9 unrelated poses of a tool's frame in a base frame.
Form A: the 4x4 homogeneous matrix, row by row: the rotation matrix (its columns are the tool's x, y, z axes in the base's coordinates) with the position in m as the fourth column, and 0 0 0 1 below. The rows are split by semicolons.
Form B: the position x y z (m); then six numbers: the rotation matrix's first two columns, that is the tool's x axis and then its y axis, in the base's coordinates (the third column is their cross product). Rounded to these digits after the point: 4 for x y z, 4 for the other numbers.
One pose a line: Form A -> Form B
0.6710 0.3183 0.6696 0.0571; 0.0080 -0.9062 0.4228 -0.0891; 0.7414 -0.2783 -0.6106 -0.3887; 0 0 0 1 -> 0.0571 -0.0891 -0.3887 0.6710 0.0080 0.7414 0.3183 -0.9062 -0.2783
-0.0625 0.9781 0.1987 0.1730; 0.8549 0.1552 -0.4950 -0.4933; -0.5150 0.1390 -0.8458 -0.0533; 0 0 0 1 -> 0.1730 -0.4933 -0.0533 -0.0625 0.8549 -0.5150 0.9781 0.1552 0.1390
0.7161 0.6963 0.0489 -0.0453; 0.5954 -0.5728 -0.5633 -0.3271; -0.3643 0.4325 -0.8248 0.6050; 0 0 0 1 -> -0.0453 -0.3271 0.6050 0.7161 0.5954 -0.3643 0.6963 -0.5728 0.4325
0.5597 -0.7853 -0.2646 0.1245; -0.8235 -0.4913 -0.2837 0.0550; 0.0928 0.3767 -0.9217 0.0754; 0 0 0 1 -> 0.1245 0.0550 0.0754 0.5597 -0.8235 0.0928 -0.7853 -0.4913 0.3767
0.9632 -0.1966 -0.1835 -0.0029; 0.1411 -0.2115 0.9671 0.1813; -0.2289 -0.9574 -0.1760 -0.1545; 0 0 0 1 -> -0.0029 0.1813 -0.1545 0.9632 0.1411 -0.2289 -0.1966 -0.2115 -0.9574
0.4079 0.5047 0.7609 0.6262; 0.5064 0.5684 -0.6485 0.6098; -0.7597 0.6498 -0.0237 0.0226; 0 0 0 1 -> 0.6262 0.6098 0.0226 0.4079 0.5064 -0.7597 0.5047 0.5684 0.6498
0.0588 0.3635 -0.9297 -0.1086; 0.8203 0.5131 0.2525 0.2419; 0.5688 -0.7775 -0.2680 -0.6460; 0 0 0 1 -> -0.1086 0.2419 -0.6460 0.0588 0.8203 0.5688 0.3635 0.5131 -0.7775
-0.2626 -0.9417 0.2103 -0.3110; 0.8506 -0.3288 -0.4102 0.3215; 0.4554 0.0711 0.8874 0.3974; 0 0 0 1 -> -0.3110 0.3215 0.3974 -0.2626 0.8506 0.4554 -0.9417 -0.3288 0.0711
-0.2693 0.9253 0.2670 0.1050; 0.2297 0.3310 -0.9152 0.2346; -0.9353 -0.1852 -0.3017 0.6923; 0 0 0 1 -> 0.1050 0.2346 0.6923 -0.2693 0.2297 -0.9353 0.9253 0.3310 -0.1852
